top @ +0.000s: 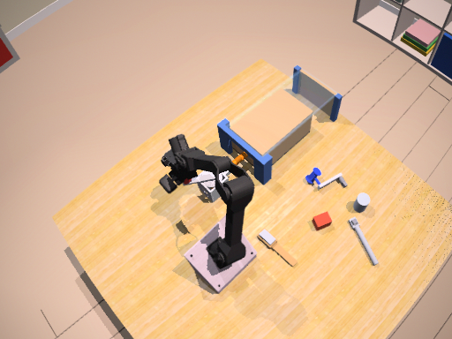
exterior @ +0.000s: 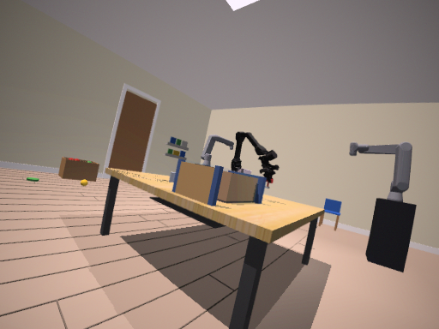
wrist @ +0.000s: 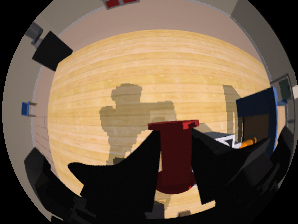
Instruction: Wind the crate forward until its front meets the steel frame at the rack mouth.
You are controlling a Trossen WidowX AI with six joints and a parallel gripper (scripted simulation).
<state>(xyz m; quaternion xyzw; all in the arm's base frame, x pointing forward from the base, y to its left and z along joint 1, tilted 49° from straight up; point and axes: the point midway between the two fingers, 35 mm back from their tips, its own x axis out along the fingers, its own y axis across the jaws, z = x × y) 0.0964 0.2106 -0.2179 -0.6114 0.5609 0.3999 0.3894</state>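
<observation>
Right now my gripper tip is 30 mm short of the crank handle, 40 mm to the left of it and 30 mm above it. From my gripper tip the other things lie so: blue steel frame: 250 mm ahead, 70 mm to the right, 30 mm below; then winch: 70 mm ahead, 80 mm to the right, 100 mm below; then red knob: 20 mm to the right.
</observation>
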